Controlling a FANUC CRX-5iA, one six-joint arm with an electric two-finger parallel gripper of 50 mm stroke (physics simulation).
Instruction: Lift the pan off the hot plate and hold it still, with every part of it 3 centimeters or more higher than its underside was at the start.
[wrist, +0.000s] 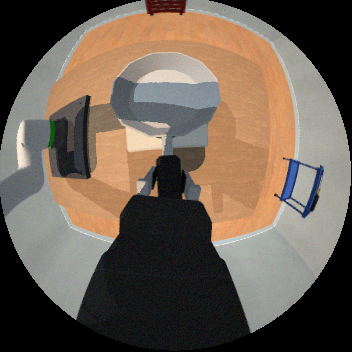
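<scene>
The pan (172, 93), a pale grey round pan with sloping faceted sides, is in the upper middle of the wrist view and looks upright. Its handle runs toward the camera and ends in a black grip. My gripper (168, 174) is shut on this black grip, with one grey finger on each side. The hot plate (141, 142), a cream and grey block, shows under the near side of the pan. The pan hides most of it. The pan appears to be held above the hot plate, but the gap itself cannot be measured from this top view.
A dark flat base (81, 140) with a white and grey arm part (34, 142) and a green ring stands at the left. A blue cart (289, 181) stands at the right beyond the wooden surface (245, 100). A dark red object (166, 6) is at the top edge.
</scene>
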